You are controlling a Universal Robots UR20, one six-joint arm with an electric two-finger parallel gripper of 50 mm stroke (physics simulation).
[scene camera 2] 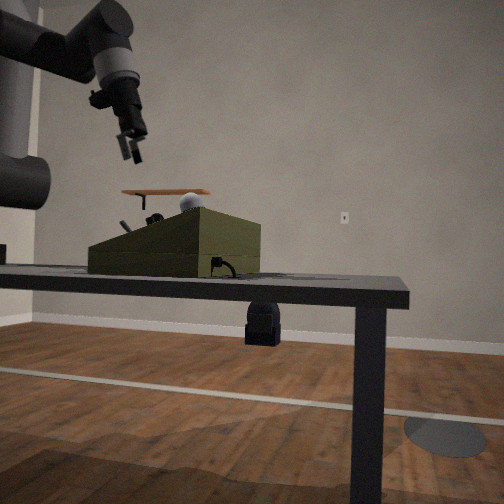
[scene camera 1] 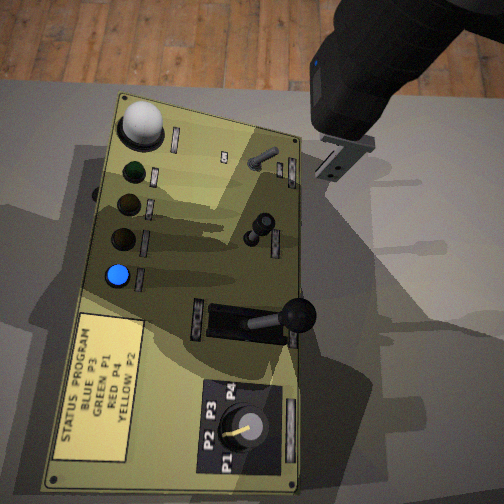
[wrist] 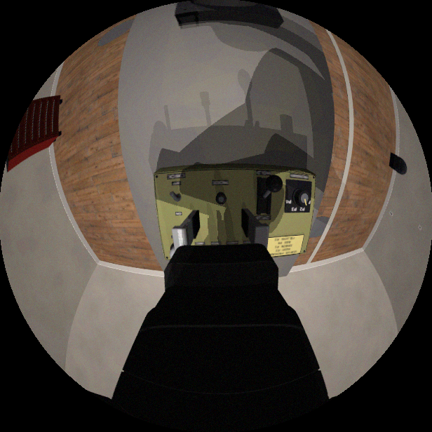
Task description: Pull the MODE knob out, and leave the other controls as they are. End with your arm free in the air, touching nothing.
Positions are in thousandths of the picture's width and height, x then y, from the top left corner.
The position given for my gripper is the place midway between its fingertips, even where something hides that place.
My gripper shows in scene camera 2 (265, 318), in scene camera 1 (644, 299) and in the wrist view (510, 503).
